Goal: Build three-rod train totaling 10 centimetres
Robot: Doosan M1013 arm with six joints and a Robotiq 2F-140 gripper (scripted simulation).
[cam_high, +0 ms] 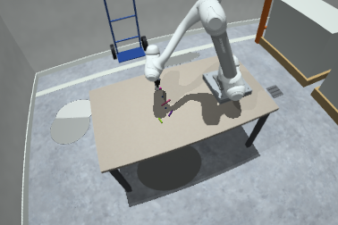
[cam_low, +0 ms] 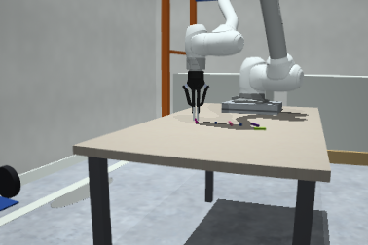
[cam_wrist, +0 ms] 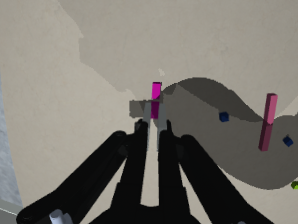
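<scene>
Now: the purple rod 5 cm behind my hand, 28 cm to the left of it and 4 cm below it. The rest, counted from my hand: lime rod (4 cm ahead, 32 cm to the left, 4 cm below); pink rod (4 cm behind, 16 cm to the left, 4 cm below).
</scene>
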